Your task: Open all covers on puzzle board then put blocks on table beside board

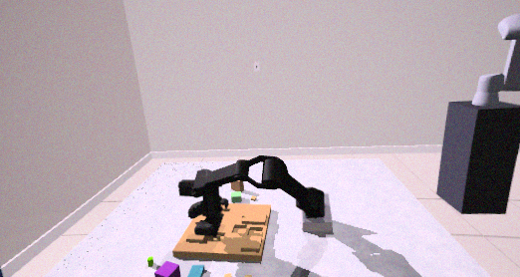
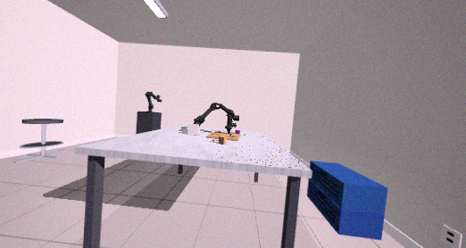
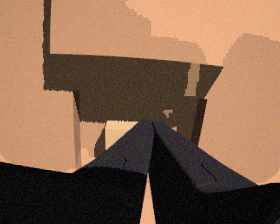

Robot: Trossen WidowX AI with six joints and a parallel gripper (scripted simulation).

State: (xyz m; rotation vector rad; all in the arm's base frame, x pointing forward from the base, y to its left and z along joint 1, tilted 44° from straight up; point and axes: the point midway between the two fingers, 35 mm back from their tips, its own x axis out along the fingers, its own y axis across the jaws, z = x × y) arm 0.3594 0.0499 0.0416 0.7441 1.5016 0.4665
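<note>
My gripper tip is now 4 cm to the left of the tan wooden puzzle board and 4 cm past it.
</note>
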